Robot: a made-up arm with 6 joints.
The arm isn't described. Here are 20 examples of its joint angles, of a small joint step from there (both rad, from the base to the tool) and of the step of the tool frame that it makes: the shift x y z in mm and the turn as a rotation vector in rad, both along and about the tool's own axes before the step.
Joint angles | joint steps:
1: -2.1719 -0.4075 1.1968 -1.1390 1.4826 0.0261 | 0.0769 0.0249 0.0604 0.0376 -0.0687 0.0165
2: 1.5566 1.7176 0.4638 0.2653 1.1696 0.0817 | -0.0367 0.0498 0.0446 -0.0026 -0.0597 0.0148
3: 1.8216 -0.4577 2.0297 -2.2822 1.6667 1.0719 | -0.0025 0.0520 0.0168 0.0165 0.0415 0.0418
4: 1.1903 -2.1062 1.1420 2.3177 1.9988 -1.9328 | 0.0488 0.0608 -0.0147 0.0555 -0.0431 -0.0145
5: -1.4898 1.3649 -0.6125 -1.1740 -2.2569 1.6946 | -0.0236 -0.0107 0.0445 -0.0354 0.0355 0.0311
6: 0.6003 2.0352 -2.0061 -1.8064 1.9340 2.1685 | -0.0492 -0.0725 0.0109 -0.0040 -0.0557 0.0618
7: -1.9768 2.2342 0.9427 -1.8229 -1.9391 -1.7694 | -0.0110 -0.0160 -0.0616 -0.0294 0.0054 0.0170
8: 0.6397 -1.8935 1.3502 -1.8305 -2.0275 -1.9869 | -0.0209 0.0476 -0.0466 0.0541 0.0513 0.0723
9: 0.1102 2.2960 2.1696 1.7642 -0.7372 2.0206 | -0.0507 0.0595 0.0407 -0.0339 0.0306 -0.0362
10: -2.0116 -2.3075 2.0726 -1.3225 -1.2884 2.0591 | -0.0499 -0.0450 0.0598 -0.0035 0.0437 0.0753
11: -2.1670 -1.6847 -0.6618 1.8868 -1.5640 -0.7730 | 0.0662 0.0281 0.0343 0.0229 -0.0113 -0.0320
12: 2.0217 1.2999 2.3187 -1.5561 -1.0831 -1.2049 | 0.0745 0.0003 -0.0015 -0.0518 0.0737 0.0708
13: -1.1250 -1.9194 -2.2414 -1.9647 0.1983 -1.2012 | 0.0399 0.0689 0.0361 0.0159 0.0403 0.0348
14: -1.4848 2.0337 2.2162 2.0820 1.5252 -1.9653 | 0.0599 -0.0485 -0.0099 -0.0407 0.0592 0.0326
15: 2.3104 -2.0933 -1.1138 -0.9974 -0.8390 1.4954 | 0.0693 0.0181 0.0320 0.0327 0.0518 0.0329
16: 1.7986 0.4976 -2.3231 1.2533 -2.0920 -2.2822 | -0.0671 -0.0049 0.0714 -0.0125 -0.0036 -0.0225
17: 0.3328 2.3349 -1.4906 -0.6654 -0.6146 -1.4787 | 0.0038 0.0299 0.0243 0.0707 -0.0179 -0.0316
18: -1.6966 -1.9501 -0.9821 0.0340 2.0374 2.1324 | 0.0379 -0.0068 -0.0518 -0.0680 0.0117 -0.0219
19: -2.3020 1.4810 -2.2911 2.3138 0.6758 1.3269 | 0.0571 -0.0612 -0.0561 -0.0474 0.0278 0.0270
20: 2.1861 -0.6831 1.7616 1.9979 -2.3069 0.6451 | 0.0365 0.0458 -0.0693 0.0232 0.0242 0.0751
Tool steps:
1: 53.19 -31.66 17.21 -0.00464 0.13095 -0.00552
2: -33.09 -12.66 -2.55 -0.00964 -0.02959 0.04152
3: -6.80 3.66 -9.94 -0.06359 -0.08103 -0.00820
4: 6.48 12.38 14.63 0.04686 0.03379 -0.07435
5: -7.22 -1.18 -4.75 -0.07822 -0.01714 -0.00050
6: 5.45 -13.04 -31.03 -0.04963 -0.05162 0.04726
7: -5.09 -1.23 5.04 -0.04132 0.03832 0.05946
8: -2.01 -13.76 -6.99 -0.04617 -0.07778 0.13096
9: -10.56 13.31 20.68 -0.04265 0.02971 -0.07639
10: -2.04 -4.38 -21.32 -0.08714 -0.01004 0.01140
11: -7.74 9.35 4.88 0.01413 -0.05430 -0.01027
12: -6.65 -36.37 46.55 -0.06116 0.07882 0.11444
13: -8.62 4.79 -24.98 -0.03430 -0.03356 0.00089
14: 0.60 -21.86 -30.29 -0.08299 -0.11204 0.06587
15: 4.31 -5.69 42.48 -0.08553 0.05714 -0.01560
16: 2.35 20.18 34.31 -0.06041 0.04935 0.02457
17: -1.06 16.01 -7.47 -0.01699 -0.00668 -0.03087
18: -0.76 -9.90 40.08 -0.03795 -0.00355 0.01208
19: 51.06 -33.69 41.25 -0.07237 0.00877 0.06716
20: -17.08 2.48 9.57 -0.07666 0.05759 -0.01070
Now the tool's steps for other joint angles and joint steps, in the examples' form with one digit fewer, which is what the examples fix.
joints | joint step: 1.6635 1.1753 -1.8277 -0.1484 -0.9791 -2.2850 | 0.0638 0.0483 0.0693 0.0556 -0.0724 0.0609
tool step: 27.6 2.9 -9.0 -0.1570 -0.0671 -0.0451
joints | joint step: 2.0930 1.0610 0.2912 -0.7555 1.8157 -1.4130 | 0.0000 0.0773 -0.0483 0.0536 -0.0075 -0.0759
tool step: -43.2 4.7 21.2 0.1067 0.0585 0.0880
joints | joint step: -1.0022 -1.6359 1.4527 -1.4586 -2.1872 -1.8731 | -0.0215 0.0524 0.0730 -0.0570 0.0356 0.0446
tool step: 11.1 1.1 0.4 -0.0452 -0.0299 -0.0295
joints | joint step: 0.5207 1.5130 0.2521 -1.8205 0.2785 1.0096 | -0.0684 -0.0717 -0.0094 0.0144 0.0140 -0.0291
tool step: 18.9 15.2 6.4 0.0158 -0.0155 -0.0184
